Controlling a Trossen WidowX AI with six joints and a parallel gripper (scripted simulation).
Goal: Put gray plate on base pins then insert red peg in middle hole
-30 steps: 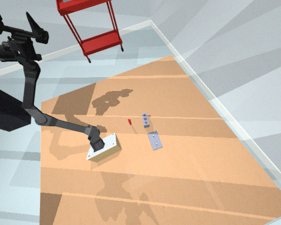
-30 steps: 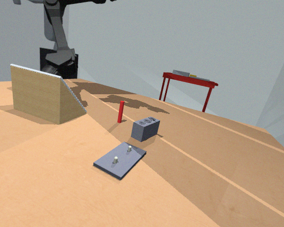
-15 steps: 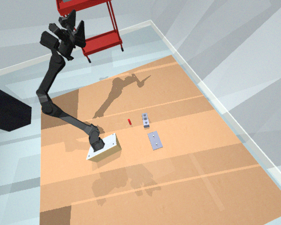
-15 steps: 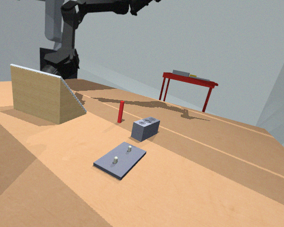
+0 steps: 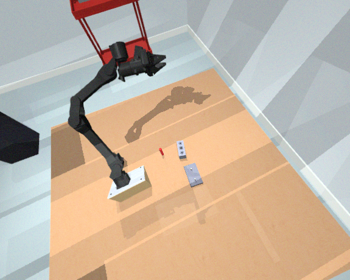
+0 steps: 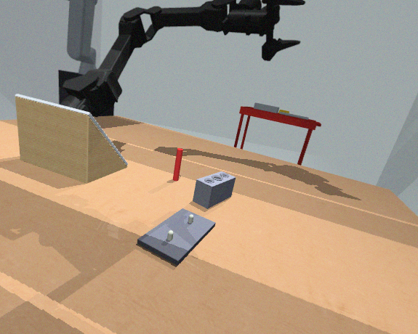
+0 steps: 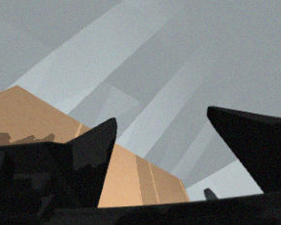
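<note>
Right now the gray plate is 39 cm below my gripper tip, 25 cm to the right of it and 6 cm behind it. Also, from my gripper tip: red peg (39 cm below, 23 cm to the right, 17 cm behind); then base (42 cm below, 41 cm to the right, 6 cm behind).
</note>
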